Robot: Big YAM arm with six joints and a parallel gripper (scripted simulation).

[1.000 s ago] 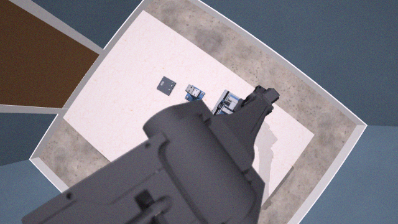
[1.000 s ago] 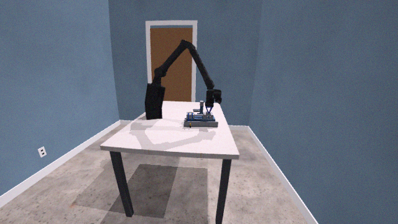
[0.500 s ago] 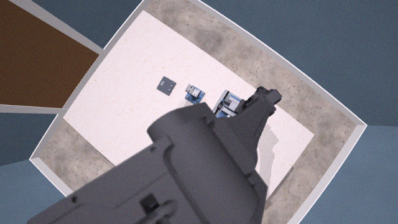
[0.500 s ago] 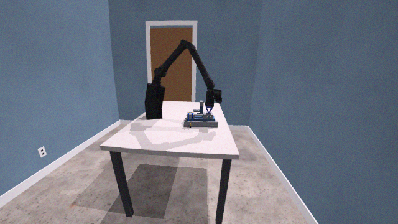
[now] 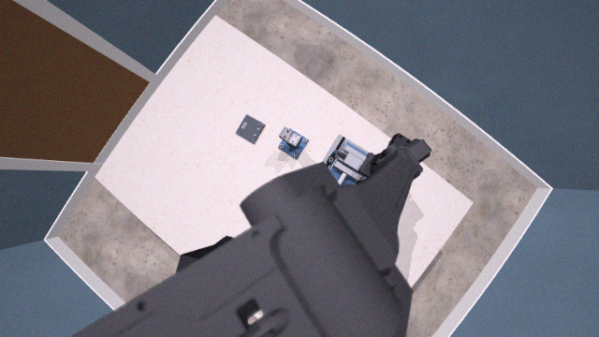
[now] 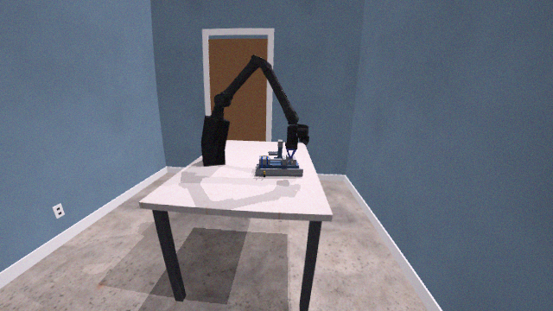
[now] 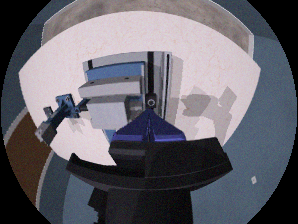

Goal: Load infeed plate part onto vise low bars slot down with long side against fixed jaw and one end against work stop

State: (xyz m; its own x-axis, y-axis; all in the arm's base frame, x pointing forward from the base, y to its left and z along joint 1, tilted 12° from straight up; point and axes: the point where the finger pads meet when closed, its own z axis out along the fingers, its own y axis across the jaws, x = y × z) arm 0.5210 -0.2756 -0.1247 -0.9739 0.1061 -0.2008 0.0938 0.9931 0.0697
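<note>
Right now my hand is 6 cm to the right of the part and 3 cm above it. The rest, counted from my hand: dark square plate (47 cm to the left, 11 cm below, 4 cm behind).
</note>
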